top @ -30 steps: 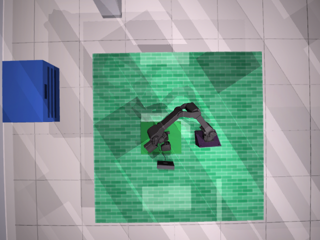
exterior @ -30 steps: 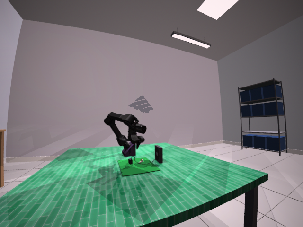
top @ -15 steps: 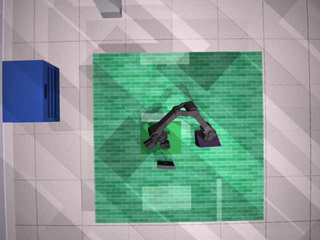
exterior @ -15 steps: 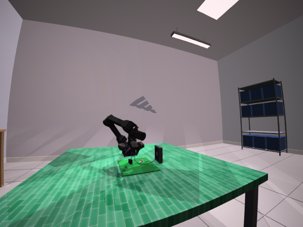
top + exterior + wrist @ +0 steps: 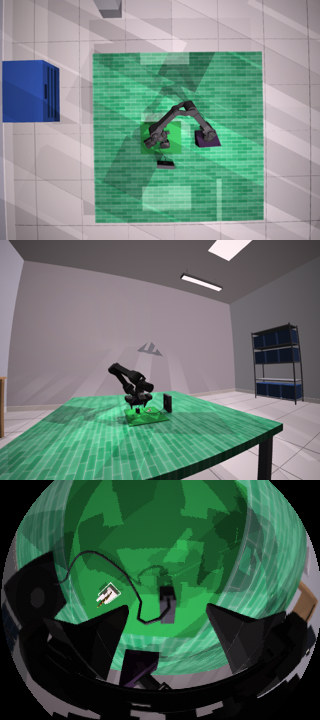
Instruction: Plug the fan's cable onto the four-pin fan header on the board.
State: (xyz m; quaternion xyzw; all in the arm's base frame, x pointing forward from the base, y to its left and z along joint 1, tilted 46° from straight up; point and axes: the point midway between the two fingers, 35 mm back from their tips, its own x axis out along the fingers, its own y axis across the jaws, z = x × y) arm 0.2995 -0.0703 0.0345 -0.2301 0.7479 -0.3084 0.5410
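The dark plug lies 20 mm below my gripper tip and 10 mm behind it. Round my gripper tip: black fan: 210 mm to the left, 30 mm ahead, 20 mm above; green board: 50 mm below, 40 mm ahead, 30 mm to the left; fan header: 90 mm to the left, 40 mm below.
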